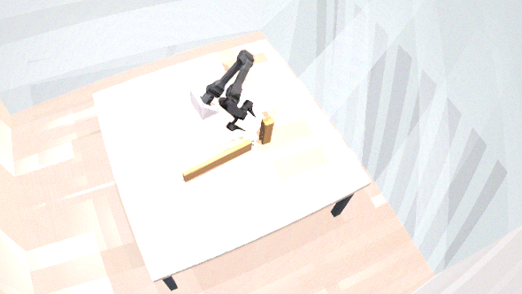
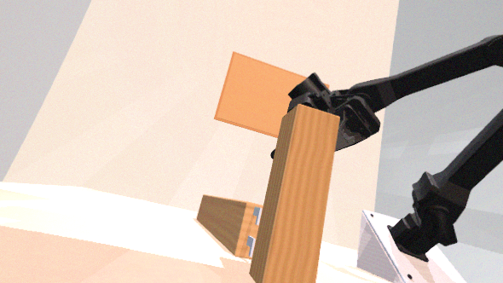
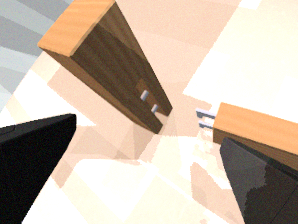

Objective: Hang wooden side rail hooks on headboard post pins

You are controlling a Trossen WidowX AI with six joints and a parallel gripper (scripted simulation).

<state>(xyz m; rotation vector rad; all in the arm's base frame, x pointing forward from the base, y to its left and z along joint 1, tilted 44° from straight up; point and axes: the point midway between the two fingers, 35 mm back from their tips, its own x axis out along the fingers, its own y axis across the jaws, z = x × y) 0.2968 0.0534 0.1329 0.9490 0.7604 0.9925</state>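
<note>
My gripper tip is 8 cm to the right of the headboard post, 5 cm above it and 4 cm short of it.
</note>
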